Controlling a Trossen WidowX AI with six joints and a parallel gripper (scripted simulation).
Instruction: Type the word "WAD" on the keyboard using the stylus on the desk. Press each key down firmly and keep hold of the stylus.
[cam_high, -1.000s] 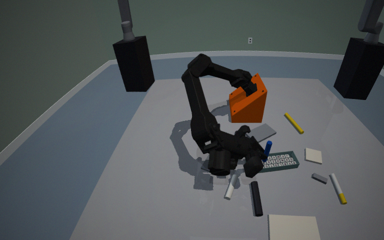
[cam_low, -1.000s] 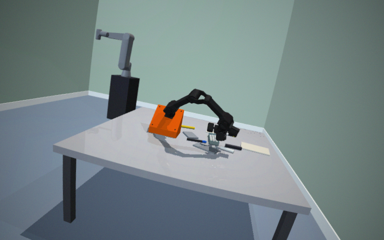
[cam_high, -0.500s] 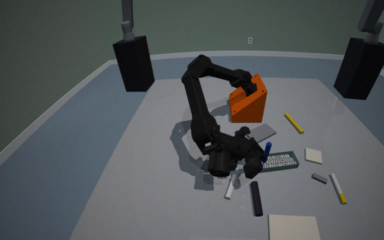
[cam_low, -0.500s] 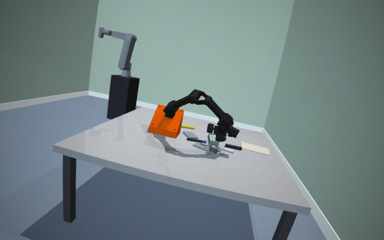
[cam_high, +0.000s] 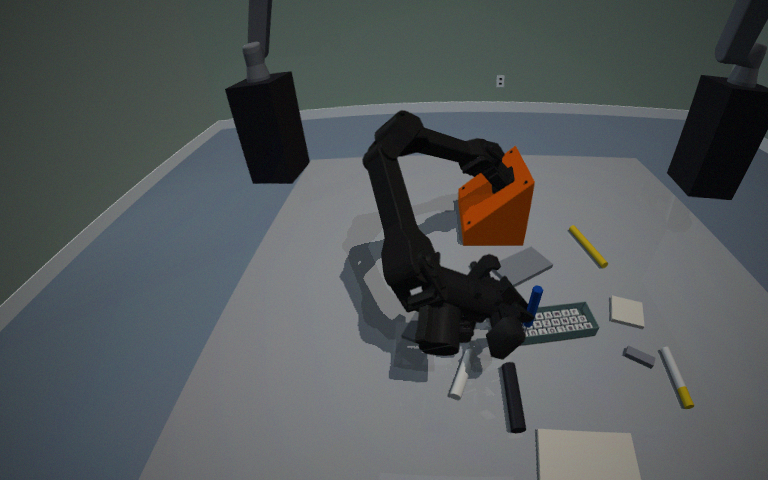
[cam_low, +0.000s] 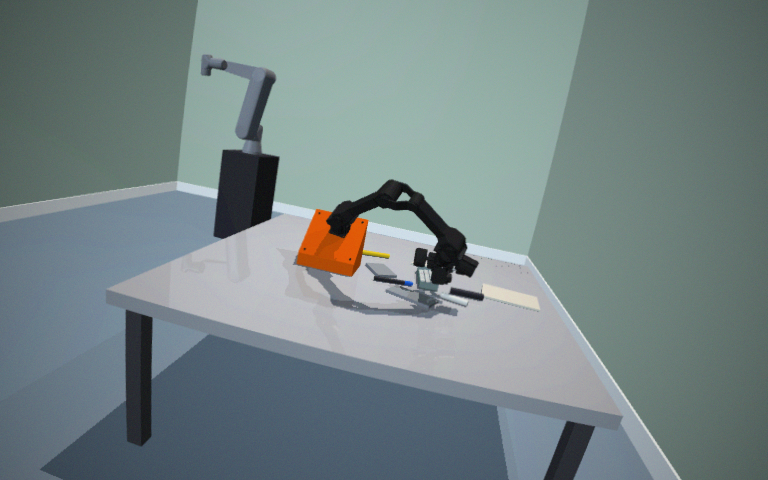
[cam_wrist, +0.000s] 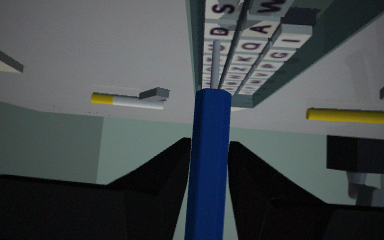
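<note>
My gripper tip is 10 mm above the blue stylus. The rest, counted from my gripper tip: grey stylus tip 50 mm below; black cylinder 130 mm ahead, 60 mm below, 20 mm to the right; D key 60 mm below.
</note>
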